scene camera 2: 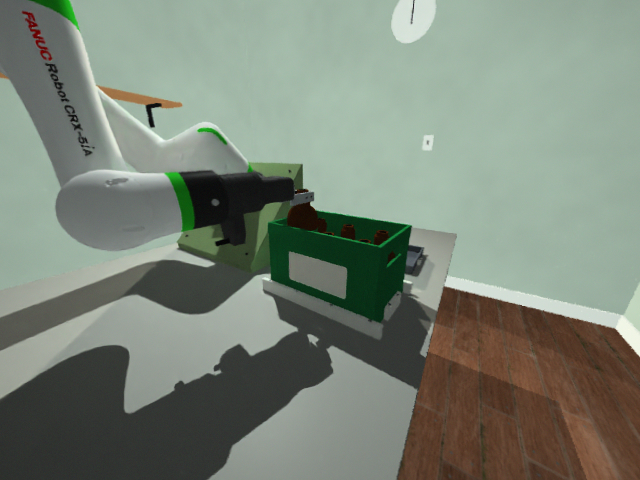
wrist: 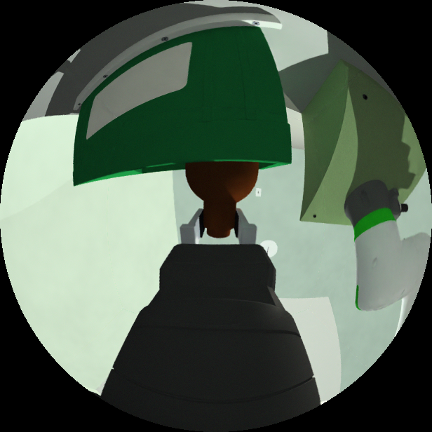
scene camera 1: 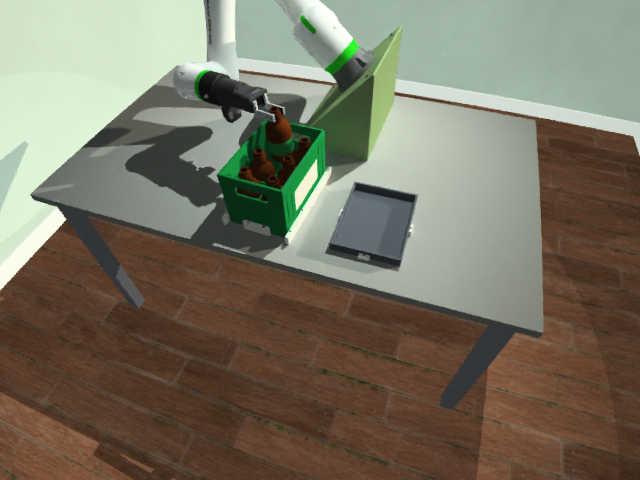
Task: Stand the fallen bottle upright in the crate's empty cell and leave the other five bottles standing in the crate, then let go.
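Places are measured from the arm's base along level axes (x ahead, y left, z up), in millimetres.
Where they show: gripper, between the fingertips: (scene camera 2: 307, 195) (scene camera 1: 279, 114); arm's base, origin of its link: (scene camera 1: 357, 75).
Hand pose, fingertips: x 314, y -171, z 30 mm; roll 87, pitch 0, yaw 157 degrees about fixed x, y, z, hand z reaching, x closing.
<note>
Each offset is from my fingertips to the top centre of the thing. Level surfaces: height alone.
My gripper (scene camera 1: 275, 113) (scene camera 2: 303, 197) (wrist: 219, 217) is shut on the neck of a brown bottle {dx -8, dy -10, dz +14 mm} (scene camera 1: 279, 130) (scene camera 2: 302, 217) (wrist: 221, 180) with a green band. The bottle is close to upright. Its lower part is inside the green crate {dx +82, dy +2, dz -60 mm} (scene camera 1: 258, 206) (scene camera 2: 320, 248) (wrist: 240, 100), at the back corner cell near the green wedge, and its shoulder stands above the rim. Its base is hidden. The other bottles (scene camera 1: 261, 167) (scene camera 2: 347, 230) stand lower in the crate, their necks below or near the rim. In the wrist view they are hidden behind the crate wall.
White rails (scene camera 1: 310, 206) (scene camera 2: 323, 308) edge the crate's base. A green wedge-shaped mount (scene camera 1: 351, 118) (scene camera 2: 253, 232) (wrist: 330, 150) with the arm's base stands behind the crate. A shallow grey tray (scene camera 1: 374, 222) (scene camera 2: 414, 258) lies beside it on the table {dz -235 mm} (scene camera 1: 465, 206).
</note>
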